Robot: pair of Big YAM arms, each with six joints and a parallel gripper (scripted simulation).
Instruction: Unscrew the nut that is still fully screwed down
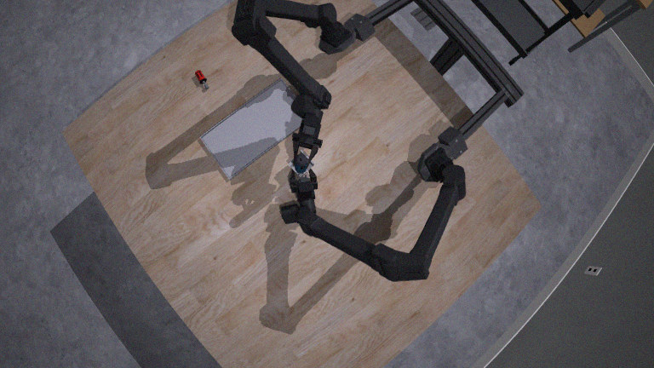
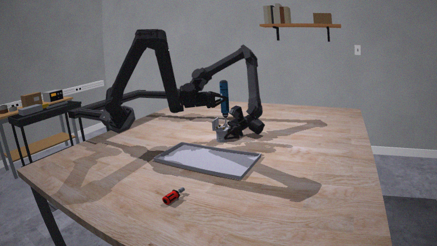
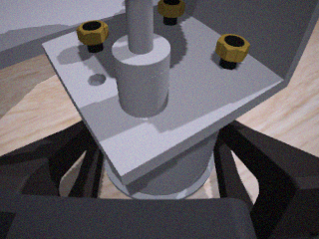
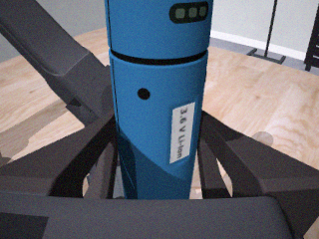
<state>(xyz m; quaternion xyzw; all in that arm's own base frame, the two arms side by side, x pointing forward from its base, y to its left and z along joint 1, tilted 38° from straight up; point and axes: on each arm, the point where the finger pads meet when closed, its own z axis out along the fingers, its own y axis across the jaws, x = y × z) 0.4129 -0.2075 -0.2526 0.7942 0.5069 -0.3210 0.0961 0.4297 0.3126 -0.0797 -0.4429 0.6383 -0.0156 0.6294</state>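
Now: the joint module 1 cm above my left hand. From my left hand the other things lie so: driver tip 6 cm above, 2 cm to the left, 1 cm ahead; then grey bracket plate 5 cm above; then nut 5 cm above, 2 cm to the left, 1 cm ahead.
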